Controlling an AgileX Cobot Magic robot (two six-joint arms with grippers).
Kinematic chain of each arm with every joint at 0, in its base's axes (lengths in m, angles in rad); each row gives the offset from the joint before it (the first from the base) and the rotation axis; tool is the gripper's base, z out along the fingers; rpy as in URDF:
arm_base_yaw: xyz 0 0 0.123 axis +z
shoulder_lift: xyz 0 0 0 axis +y
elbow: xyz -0.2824 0 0.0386 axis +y
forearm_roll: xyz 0.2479 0 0.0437 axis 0.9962 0 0.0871
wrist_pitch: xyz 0 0 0 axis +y
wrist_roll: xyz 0.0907 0 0.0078 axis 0.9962 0 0.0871
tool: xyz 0 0 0 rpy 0 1.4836 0
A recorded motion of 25 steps. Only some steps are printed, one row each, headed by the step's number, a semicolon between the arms.
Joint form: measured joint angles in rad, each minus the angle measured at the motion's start. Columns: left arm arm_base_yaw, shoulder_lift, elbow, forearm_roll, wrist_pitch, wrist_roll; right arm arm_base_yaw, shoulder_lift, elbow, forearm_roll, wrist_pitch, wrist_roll.
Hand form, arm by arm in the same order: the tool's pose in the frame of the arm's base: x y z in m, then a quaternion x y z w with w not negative. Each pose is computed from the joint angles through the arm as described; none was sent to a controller.
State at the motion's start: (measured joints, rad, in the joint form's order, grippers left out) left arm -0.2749 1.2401 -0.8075 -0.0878 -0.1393 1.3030; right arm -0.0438 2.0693 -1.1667 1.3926 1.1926 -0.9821
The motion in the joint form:
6: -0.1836 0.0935 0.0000 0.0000 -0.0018 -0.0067; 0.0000 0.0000 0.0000 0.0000 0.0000 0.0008
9: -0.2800 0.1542 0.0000 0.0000 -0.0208 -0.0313; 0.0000 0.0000 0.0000 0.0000 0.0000 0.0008
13: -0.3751 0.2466 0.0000 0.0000 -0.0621 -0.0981; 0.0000 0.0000 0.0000 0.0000 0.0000 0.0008
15: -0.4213 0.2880 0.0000 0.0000 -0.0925 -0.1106; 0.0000 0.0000 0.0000 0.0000 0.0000 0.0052
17: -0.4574 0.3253 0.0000 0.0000 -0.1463 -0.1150; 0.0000 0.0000 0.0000 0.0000 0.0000 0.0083
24: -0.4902 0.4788 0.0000 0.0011 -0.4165 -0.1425; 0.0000 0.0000 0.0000 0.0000 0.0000 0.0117
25: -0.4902 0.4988 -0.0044 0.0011 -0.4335 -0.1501; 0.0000 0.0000 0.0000 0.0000 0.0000 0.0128
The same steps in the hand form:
6: 0.2645 -0.1293 0.2930 0.59320 0.54320 0.22248 0.55095; 0.3721 0.0671 0.1504 -0.01679 0.83102 0.54393 0.11516
9: 0.2597 -0.1595 0.2764 0.62149 0.52965 0.18430 0.54705; 0.3721 0.0671 0.1504 -0.01679 0.83102 0.54393 0.11516
13: 0.2550 -0.1919 0.2511 0.63978 0.53044 0.13627 0.53920; 0.3721 0.0671 0.1504 -0.01679 0.83102 0.54393 0.11516
15: 0.2508 -0.2072 0.2403 0.65076 0.52184 0.12069 0.53818; 0.3721 0.0671 0.1504 -0.01496 0.83105 0.54419 0.11396
17: 0.2480 -0.2199 0.2325 0.65483 0.50936 0.11316 0.54676; 0.3721 0.0671 0.1504 -0.01368 0.83108 0.54436 0.11312
24: 0.2581 -0.2421 0.2031 0.62757 0.48931 0.11490 0.59459; 0.3721 0.0671 0.1504 -0.01226 0.83110 0.54455 0.11219
25: 0.2602 -0.2440 0.1986 0.62532 0.49150 0.11344 0.59543; 0.3721 0.0671 0.1504 -0.01181 0.83110 0.54462 0.11189

